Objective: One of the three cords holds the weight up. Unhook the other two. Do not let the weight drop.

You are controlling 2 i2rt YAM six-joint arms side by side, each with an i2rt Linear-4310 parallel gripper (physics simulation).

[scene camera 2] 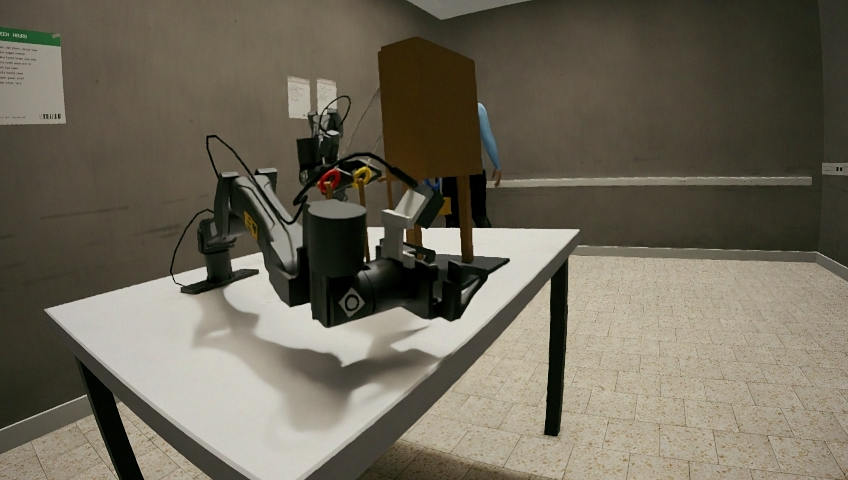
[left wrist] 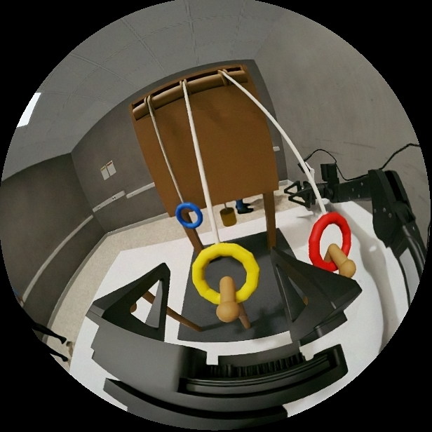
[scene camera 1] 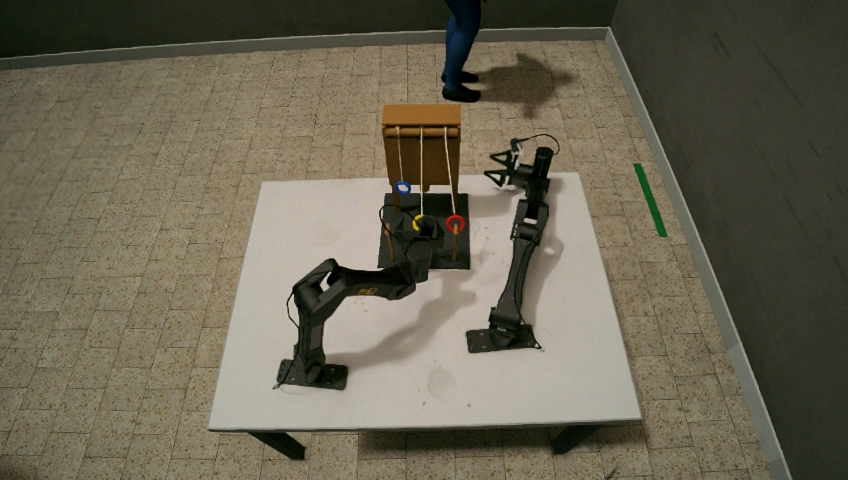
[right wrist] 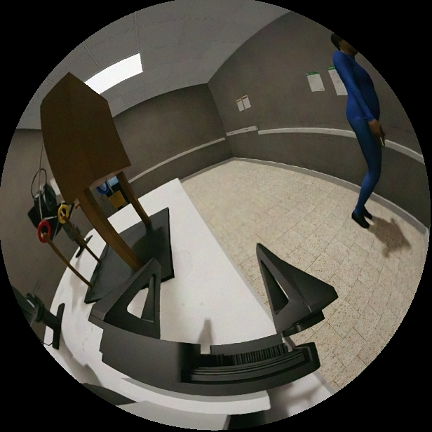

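A yellow ring hangs over the middle peg's knob on a taut white cord. My left gripper is open, its fingers on either side of that ring and peg in the left wrist view. A red ring is on the right peg, outside the left gripper's right finger. A blue ring hangs free on its cord beside the board. The weight, a brownish-yellow block, hangs behind the board. My right gripper is open and empty, right of the stand.
The brown board stands on two posts over a dark base. The left peg carries no ring and is partly behind the left gripper's finger in the left wrist view. A person in blue stands beyond the white table.
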